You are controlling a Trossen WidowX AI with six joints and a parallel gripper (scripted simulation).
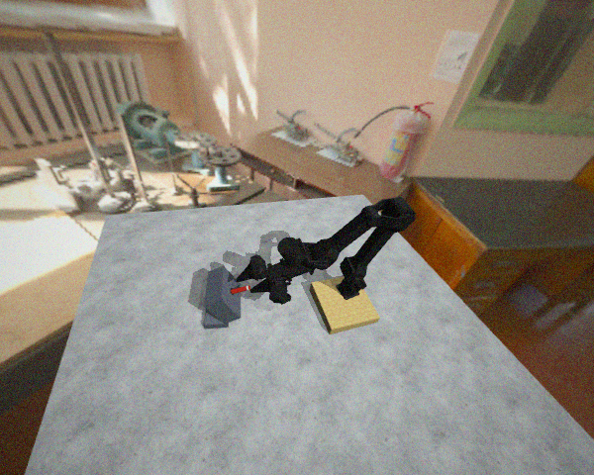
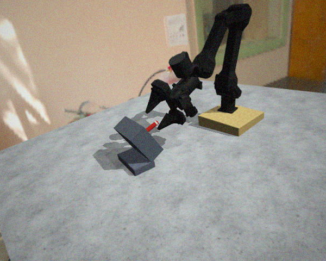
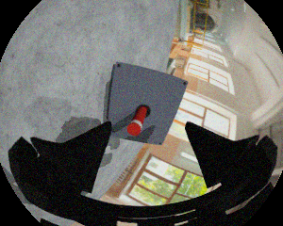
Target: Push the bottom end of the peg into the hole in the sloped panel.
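My gripper tip is now 20 mm above the red round peg. Also, from my gripper tip: grey foot plate 110 mm below, 80 mm ahead, 30 mm to the right; grey sloped panel 50 mm ahead, 40 mm below, 20 mm to the right.
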